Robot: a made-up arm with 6 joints. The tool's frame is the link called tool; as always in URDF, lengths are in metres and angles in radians. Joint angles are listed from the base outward. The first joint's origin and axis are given. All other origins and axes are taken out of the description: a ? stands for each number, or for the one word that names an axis. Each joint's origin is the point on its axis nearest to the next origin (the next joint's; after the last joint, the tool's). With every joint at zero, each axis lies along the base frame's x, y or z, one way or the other. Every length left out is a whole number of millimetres.
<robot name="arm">
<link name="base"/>
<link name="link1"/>
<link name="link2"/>
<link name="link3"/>
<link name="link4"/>
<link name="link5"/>
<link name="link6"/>
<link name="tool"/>
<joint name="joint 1" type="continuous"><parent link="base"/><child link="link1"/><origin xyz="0 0 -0.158" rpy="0 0 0"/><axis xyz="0 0 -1"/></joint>
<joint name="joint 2" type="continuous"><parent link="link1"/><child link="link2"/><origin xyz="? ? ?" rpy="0 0 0"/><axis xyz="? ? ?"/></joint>
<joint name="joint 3" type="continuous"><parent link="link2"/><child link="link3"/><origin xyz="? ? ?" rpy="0 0 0"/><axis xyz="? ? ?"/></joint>
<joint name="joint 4" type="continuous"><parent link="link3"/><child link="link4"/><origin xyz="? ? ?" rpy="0 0 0"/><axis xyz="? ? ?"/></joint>
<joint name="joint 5" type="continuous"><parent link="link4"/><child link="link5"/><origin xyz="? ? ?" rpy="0 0 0"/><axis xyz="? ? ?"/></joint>
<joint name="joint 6" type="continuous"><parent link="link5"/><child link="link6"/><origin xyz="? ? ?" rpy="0 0 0"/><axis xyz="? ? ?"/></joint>
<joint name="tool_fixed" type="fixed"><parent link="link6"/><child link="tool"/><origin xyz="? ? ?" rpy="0 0 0"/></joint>
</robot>
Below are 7 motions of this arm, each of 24 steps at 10 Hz.
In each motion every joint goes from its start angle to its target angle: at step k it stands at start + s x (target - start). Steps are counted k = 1, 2, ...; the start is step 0. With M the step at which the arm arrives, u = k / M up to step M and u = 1 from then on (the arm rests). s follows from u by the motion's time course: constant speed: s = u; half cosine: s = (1 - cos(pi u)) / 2; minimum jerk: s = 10 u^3 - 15 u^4 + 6 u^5.
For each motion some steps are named. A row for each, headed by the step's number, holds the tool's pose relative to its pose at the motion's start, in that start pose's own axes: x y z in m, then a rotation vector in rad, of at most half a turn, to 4 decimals.
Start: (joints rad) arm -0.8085 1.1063 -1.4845 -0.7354 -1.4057 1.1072
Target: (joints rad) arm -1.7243 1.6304 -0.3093 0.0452 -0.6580 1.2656
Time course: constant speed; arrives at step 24
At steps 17, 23, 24:
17: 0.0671 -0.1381 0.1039 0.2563 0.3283 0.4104
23: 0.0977 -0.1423 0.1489 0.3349 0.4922 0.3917
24: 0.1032 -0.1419 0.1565 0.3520 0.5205 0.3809

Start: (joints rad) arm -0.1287 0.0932 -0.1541 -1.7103 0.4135 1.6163
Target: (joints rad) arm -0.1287 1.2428 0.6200 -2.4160 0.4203 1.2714
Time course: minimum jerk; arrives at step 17
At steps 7, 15, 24:
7: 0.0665 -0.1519 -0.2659 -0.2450 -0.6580 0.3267
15: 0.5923 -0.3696 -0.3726 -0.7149 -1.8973 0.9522
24: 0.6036 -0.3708 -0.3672 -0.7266 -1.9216 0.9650

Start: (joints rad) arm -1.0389 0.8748 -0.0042 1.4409 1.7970 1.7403
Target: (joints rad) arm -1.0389 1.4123 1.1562 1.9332 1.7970 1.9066
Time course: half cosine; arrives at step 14
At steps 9, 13, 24:
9: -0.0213 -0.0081 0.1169 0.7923 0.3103 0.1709
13: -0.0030 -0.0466 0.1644 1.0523 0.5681 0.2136
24: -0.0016 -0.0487 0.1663 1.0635 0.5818 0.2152

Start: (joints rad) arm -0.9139 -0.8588 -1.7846 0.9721 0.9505 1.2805
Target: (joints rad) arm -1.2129 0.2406 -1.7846 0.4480 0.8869 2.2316
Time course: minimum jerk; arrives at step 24
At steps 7, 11, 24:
7: 0.0068 -0.0085 0.0300 -0.0917 0.0201 -0.0562
11: 0.0124 -0.0046 0.0876 -0.2668 0.0846 -0.1834
24: 0.0519 0.0890 0.1847 -0.6448 0.3443 -0.5974

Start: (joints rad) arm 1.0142 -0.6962 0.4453 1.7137 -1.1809 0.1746
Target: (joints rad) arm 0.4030 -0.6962 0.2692 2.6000 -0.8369 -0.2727
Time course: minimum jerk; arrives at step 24
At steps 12, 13, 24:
12: -0.0491 0.0514 0.0220 0.2571 0.0864 -0.3320
13: -0.0528 0.0635 0.0307 0.2897 0.1000 -0.3946
24: -0.0411 0.1333 0.0978 0.4284 0.1785 -0.7714

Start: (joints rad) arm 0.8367 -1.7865 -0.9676 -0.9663 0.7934 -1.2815
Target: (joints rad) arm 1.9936 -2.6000 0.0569 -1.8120 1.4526 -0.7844
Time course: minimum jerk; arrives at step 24
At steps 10, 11, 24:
10: 0.0436 0.1596 0.0884 -0.2910 0.1109 -0.0629
11: 0.0633 0.1969 0.1089 -0.3361 0.1561 -0.0812
24: 0.3949 0.5054 0.2244 -0.5164 0.7687 -0.3793

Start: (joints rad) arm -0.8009 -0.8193 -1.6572 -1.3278 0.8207 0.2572
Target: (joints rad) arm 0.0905 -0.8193 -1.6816 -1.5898 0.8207 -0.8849
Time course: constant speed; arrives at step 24
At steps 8, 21, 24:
8: -0.0189 0.0835 -0.2383 0.2711 -0.5283 -0.2022
21: 0.2121 0.3337 -0.4424 0.5168 -1.3500 -0.7798
24: 0.2958 0.3741 -0.4419 0.5279 -1.5217 -0.9553

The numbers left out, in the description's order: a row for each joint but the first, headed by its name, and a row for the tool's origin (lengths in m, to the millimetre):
joint 2: xyz -0.094 0.123 0, axis 0 -1 0
joint 3: xyz -0.18 0 -0.077, axis -1 0 0
joint 4: xyz 0 0.052 -0.025, axis 0 1 0
joint 5: xyz 0.076 0 -0.079, axis 0 0 -1
joint 6: xyz -0.087 -0.003 0, axis 0 1 0
tool: xyz -0.377 0 0.1

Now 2 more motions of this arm.
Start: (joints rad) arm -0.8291 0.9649 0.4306 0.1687 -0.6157 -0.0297
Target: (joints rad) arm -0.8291 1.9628 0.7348 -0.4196 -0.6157 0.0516
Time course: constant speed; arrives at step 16
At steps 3, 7, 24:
3: 0.0321 0.0233 -0.0965 -0.2009 -0.1845 -0.0846
7: 0.1013 0.0288 -0.2153 -0.4727 -0.4162 -0.2099
24: 0.3194 -0.0584 -0.3902 -1.0963 -0.8648 -0.5503

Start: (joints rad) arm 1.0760 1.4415 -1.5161 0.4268 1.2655 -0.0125
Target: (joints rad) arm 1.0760 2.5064 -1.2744 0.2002 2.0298 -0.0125
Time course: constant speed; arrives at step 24
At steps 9, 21, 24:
9: 0.0585 -0.0121 -0.1072 0.0849 -0.2478 0.0491
21: 0.1430 0.0019 -0.1871 0.3390 -0.4613 0.1584
24: 0.1584 0.0080 -0.1942 0.4175 -0.4850 0.1951

